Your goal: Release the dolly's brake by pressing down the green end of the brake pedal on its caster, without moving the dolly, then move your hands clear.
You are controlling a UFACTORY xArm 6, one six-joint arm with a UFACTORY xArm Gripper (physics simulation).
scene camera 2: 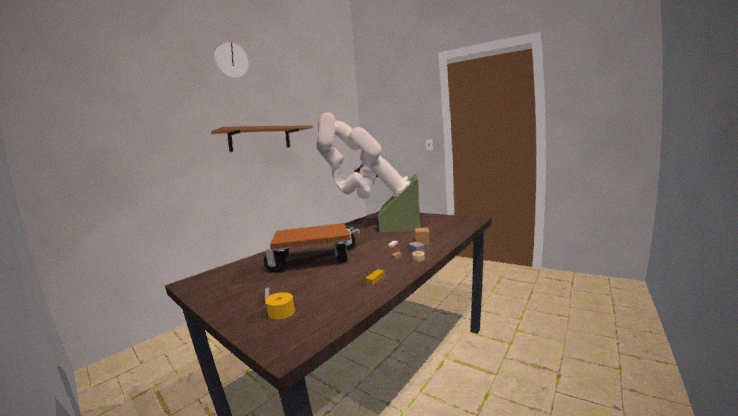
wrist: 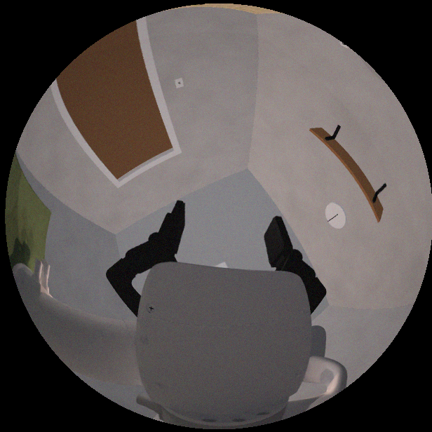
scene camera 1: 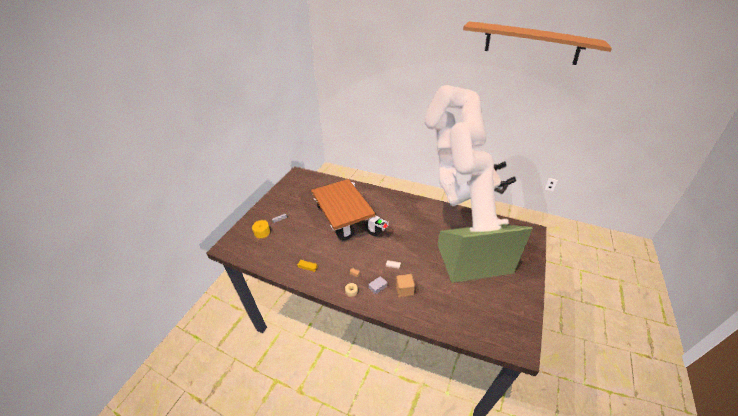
A dolly shows in scene camera 2 and in scene camera 1; in the wrist view it is out of frame. One and the same spot on the dolly: (scene camera 1: 342, 204) is (scene camera 2: 316, 232).
